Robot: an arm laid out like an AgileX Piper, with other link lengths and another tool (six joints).
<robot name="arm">
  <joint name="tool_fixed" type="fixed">
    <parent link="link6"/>
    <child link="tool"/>
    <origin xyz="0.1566 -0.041 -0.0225" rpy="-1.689 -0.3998 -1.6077"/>
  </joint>
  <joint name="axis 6" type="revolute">
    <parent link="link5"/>
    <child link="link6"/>
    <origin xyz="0.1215 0 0.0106"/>
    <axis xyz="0.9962 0 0.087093"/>
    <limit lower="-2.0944" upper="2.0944"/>
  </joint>
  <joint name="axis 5" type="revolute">
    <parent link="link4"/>
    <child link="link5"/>
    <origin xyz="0 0 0"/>
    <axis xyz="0 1 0"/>
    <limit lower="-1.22" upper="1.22"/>
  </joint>
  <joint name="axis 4" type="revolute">
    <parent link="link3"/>
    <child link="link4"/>
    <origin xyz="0.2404 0 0.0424"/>
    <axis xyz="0.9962 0 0.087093"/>
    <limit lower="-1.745" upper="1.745"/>
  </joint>
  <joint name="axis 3" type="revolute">
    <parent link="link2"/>
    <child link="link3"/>
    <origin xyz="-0.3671 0 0.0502"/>
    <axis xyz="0 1 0"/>
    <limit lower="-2.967" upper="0"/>
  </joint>
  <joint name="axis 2" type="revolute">
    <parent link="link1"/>
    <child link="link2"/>
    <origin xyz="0 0 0"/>
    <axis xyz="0 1 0"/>
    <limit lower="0" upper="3.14"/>
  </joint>
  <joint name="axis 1" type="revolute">
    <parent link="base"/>
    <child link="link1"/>
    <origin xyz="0 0 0.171"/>
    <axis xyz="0 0 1"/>
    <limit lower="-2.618" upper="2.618"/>
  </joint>
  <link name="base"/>
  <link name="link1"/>
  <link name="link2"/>
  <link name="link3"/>
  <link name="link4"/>
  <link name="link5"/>
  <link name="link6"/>
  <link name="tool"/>
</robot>
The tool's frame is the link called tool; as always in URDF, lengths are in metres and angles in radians.
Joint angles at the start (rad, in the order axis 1, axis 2, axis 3, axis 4, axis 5, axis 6):
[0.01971 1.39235 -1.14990 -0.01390 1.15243 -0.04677]
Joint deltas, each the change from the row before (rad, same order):
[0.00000 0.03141 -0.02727 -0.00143 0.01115 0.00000]
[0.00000 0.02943 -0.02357 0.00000 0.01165 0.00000]
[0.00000 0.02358 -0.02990 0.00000 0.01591 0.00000]
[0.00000 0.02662 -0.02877 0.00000 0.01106 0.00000]
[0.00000 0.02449 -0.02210 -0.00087 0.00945 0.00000]
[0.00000 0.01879 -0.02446 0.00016 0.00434 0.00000]
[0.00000 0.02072 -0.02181 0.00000 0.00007 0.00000]
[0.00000 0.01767 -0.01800 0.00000 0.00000 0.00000]
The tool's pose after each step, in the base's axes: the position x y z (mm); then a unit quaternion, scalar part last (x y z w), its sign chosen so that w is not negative. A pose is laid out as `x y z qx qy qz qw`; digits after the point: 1 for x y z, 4 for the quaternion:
275.0 -41.3 248.7 0.8480 -0.5266 0.0523 0.0296
280.9 -41.2 246.6 0.8484 -0.5264 0.0450 0.0344
287.1 -41.1 247.6 0.8485 -0.5263 0.0409 0.0370
294.5 -41.0 247.4 0.8486 -0.5262 0.0372 0.0394
300.3 -41.1 245.8 0.8488 -0.5260 0.0325 0.0430
307.6 -40.9 246.5 0.8488 -0.5260 0.0330 0.0426
315.6 -40.8 245.9 0.8487 -0.5260 0.0334 0.0423
322.1 -40.6 245.0 0.8487 -0.5261 0.0336 0.0422

